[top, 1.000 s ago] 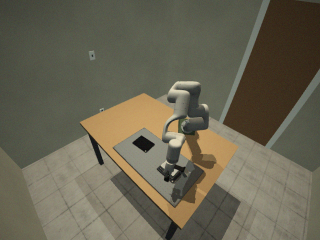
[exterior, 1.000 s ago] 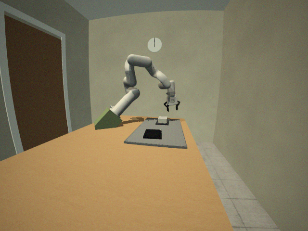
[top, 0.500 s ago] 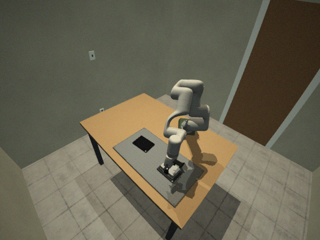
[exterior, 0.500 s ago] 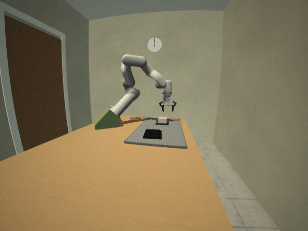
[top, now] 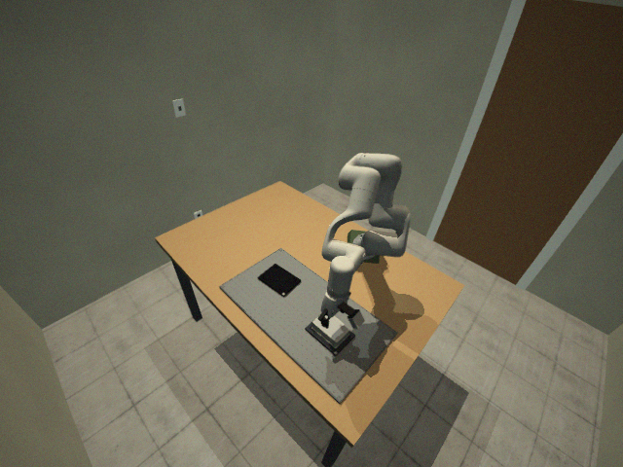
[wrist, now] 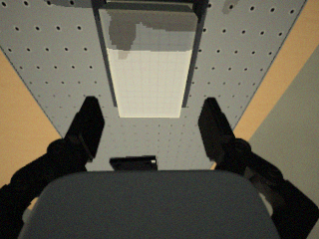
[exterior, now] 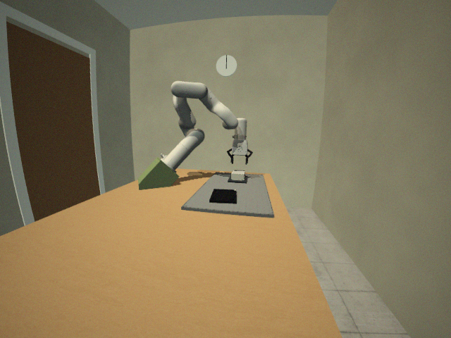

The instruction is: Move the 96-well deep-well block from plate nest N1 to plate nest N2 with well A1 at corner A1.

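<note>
Now: the 96-well deep-well block 8 cm below my hand.
</note>
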